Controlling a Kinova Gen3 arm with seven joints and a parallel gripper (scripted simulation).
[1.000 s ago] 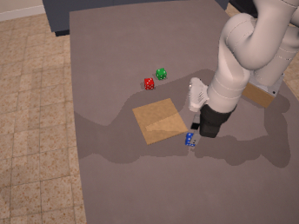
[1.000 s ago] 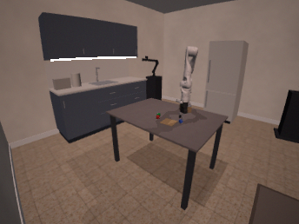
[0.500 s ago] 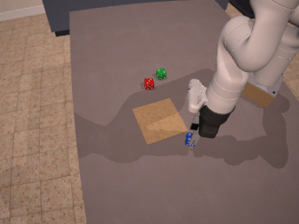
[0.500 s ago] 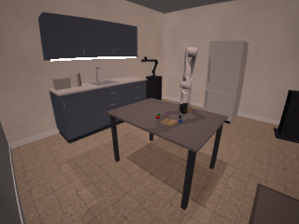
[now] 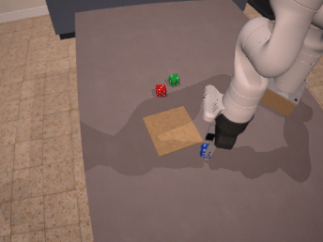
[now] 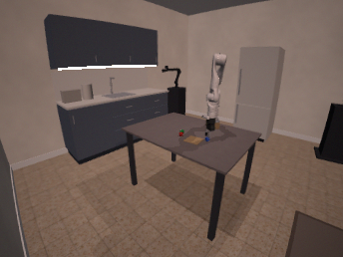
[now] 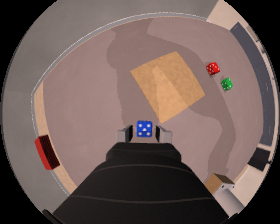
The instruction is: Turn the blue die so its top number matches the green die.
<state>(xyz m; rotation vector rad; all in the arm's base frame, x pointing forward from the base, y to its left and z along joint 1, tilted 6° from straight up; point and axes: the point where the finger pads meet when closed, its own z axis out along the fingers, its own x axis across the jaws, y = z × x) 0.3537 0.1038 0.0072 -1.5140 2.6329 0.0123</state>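
Now: hand 40 mm above the blue die. Also, from my hand: red die 40 mm ahead, 250 mm to the right, 40 mm below; then tan mat 60 mm ahead, 110 mm to the right, 50 mm below; then green die 20 mm behind, 290 mm to the right, 40 mm below.
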